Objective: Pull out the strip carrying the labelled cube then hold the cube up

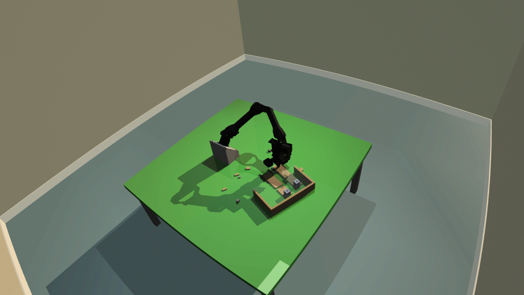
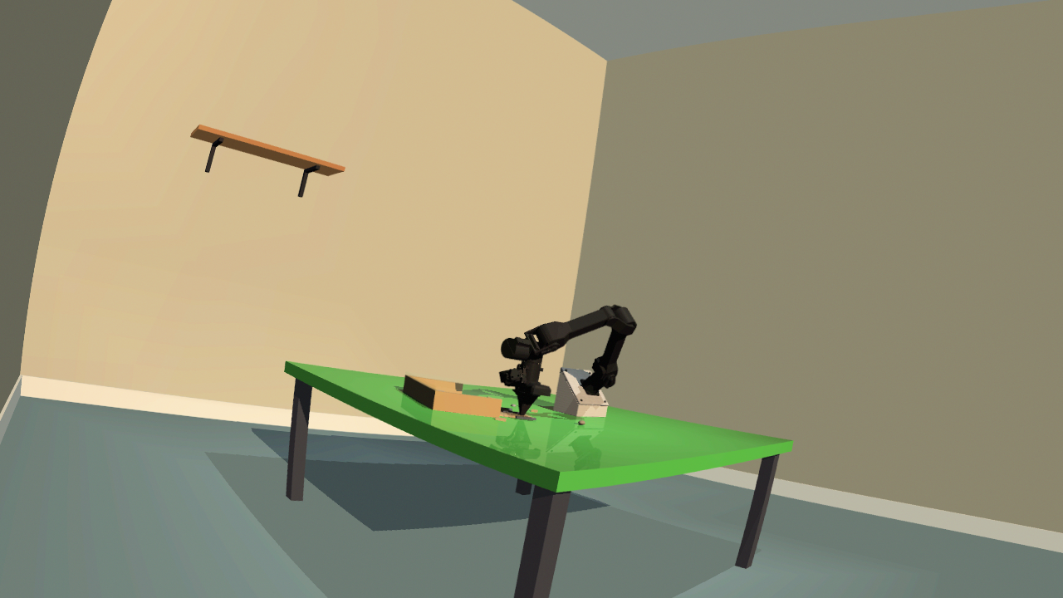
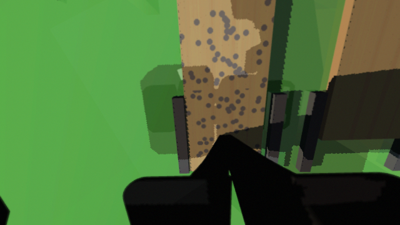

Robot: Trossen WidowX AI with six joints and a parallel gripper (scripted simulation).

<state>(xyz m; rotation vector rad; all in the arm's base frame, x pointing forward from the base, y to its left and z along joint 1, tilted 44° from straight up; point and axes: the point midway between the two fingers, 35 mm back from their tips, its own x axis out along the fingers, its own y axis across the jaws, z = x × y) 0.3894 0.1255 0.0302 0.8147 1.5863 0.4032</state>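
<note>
Now: the speckled strip 90 mm ahead of my gripper tip and 30 mm to the right of it.
</note>
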